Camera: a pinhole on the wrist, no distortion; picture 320 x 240 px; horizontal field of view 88.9 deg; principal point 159.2 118.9 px. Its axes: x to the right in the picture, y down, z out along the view. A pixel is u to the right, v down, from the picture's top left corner.
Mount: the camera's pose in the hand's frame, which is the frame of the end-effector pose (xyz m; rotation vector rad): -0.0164 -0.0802 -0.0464 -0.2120 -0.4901 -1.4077
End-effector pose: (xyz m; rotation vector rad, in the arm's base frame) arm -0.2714 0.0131 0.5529 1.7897 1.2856 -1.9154
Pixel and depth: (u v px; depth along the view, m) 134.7 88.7 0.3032
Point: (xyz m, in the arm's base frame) -0.3198 -0.2232 0.6153
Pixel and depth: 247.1 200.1 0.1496
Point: -0.4230 -0.0225 0.5402
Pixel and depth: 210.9 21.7 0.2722
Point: -0.4114 -0.1806 0.7545
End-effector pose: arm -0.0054 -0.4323 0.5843 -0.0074 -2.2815 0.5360
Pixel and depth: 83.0 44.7 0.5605
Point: 0.0133 -0.2923 -0.0062
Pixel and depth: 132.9 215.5 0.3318
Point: -0.2753 -0.3807 0.4503
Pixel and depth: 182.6 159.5 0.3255
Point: -0.2017 -0.5077 0.4070
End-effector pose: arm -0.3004 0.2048 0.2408 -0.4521 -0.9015 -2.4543
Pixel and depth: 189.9 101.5 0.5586
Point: -0.0567 0.5527 0.5400
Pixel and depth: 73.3 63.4 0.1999
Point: -0.1337 0.2386 0.2785
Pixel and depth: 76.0 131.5 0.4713
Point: 0.0005 0.1889 0.5655
